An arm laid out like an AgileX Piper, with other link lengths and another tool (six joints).
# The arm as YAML. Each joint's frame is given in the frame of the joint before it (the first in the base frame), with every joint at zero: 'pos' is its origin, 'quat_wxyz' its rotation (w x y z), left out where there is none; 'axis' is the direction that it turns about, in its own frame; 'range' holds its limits. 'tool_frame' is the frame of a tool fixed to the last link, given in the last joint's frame.
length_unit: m
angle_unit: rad
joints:
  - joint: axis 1
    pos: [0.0, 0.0, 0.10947]
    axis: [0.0, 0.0, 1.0]
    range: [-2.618, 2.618]
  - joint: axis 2
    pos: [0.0, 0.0, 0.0]
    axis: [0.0, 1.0, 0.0]
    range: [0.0, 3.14]
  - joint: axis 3
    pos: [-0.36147, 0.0, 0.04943]
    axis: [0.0, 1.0, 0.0]
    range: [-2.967, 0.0]
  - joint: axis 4
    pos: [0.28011, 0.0, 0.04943]
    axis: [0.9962, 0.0, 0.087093]
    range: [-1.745, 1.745]
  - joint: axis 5
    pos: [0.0, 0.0, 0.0]
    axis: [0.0, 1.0, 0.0]
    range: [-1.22, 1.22]
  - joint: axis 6
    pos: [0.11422, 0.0, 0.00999]
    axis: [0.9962, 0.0, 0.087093]
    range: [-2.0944, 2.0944]
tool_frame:
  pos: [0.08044, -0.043, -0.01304]
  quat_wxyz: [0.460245, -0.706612, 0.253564, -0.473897]
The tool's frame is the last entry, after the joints.
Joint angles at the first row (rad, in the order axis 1, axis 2, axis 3, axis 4, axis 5, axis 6):
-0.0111 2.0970 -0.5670 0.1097 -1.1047 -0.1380
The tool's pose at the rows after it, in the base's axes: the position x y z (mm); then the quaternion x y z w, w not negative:
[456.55, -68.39, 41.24, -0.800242, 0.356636, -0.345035, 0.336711]
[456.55, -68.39, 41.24, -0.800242, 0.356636, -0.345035, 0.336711]
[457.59, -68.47, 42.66, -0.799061, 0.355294, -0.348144, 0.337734]
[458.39, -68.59, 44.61, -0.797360, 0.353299, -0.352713, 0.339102]
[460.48, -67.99, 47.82, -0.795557, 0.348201, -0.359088, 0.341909]
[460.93, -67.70, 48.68, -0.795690, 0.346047, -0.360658, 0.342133]
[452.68, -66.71, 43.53, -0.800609, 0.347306, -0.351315, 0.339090]
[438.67, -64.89, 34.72, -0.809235, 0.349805, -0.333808, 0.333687]
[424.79, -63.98, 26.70, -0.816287, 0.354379, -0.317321, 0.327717]
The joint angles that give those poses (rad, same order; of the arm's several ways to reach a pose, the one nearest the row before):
-0.0111 2.0970 -0.5670 0.1097 -1.1047 -0.1380
-0.0111 2.0970 -0.5670 0.1097 -1.1047 -0.1380
-0.0111 2.0971 -0.5687 0.1097 -1.1105 -0.1380
-0.0111 2.0970 -0.5687 0.1097 -1.1214 -0.1380
-0.0111 2.0970 -0.5707 0.1049 -1.1363 -0.1380
-0.0111 2.0970 -0.5707 0.1027 -1.1406 -0.1397
-0.0111 2.0970 -0.5453 0.0970 -1.1446 -0.1397
-0.0111 2.0971 -0.5041 0.0869 -1.1463 -0.1397
-0.0111 2.0970 -0.4654 0.0824 -1.1463 -0.1397

